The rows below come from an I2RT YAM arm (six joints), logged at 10 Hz.
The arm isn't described. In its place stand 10 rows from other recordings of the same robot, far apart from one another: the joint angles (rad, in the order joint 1, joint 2, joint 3, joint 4, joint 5, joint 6), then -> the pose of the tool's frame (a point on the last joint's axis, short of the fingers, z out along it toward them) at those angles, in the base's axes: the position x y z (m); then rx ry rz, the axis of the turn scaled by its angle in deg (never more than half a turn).
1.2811, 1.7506, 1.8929, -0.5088, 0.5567, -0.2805 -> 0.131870, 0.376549, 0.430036, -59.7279, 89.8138, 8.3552
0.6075, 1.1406, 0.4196, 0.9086, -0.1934, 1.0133 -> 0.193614, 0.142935, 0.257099, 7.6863, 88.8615, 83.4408
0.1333, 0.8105, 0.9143, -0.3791, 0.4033, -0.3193 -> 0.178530, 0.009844, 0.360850, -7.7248, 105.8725, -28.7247
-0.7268, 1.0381, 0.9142, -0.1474, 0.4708, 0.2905 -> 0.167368, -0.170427, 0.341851, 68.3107, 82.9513, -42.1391
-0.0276, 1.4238, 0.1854, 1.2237, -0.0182, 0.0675 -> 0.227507, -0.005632, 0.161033, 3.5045, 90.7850, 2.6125
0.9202, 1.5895, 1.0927, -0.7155, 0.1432, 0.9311 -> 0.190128, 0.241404, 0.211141, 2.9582, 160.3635, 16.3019
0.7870, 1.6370, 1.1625, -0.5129, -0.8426, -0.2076 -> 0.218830, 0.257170, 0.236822, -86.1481, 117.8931, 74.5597
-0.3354, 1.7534, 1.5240, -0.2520, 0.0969, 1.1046 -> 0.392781, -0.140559, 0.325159, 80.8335, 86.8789, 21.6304
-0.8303, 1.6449, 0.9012, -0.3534, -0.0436, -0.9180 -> 0.210599, -0.228114, 0.157565, -7.7810, 158.3039, -27.1256
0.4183, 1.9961, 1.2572, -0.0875, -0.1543, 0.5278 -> 0.385596, 0.177399, 0.153035, 3.4907, 141.9812, 35.0184
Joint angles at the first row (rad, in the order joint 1, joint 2, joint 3, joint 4, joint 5, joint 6):
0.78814, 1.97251, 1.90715, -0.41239, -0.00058, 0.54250
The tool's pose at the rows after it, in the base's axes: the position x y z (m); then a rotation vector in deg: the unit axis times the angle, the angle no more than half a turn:
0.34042, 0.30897, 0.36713, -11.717, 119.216, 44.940
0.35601, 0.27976, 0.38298, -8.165, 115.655, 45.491
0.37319, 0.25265, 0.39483, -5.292, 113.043, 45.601
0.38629, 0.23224, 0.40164, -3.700, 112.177, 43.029
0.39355, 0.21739, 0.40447, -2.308, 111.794, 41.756
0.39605, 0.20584, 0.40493, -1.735, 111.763, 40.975
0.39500, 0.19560, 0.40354, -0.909, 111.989, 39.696
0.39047, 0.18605, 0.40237, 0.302, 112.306, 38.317
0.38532, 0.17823, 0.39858, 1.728, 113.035, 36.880
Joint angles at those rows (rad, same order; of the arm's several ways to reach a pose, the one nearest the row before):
0.73818, 1.93189, 1.90022, -0.39702, 0.01517, 0.53250
0.66510, 1.89927, 1.89453, -0.36144, -0.01185, 0.53229
0.59148, 1.89119, 1.91353, -0.34454, -0.04613, 0.53116
0.53737, 1.89828, 1.94851, -0.36632, -0.04986, 0.50758
0.50019, 1.89638, 1.95654, -0.37367, -0.05664, 0.50009
0.47394, 1.88323, 1.94161, -0.37388, -0.06733, 0.49176
0.45459, 1.85912, 1.90713, -0.37089, -0.06441, 0.48474
0.44033, 1.82483, 1.86189, -0.36894, -0.05258, 0.48320
0.43021, 1.79141, 1.81122, -0.36778, -0.03612, 0.48610

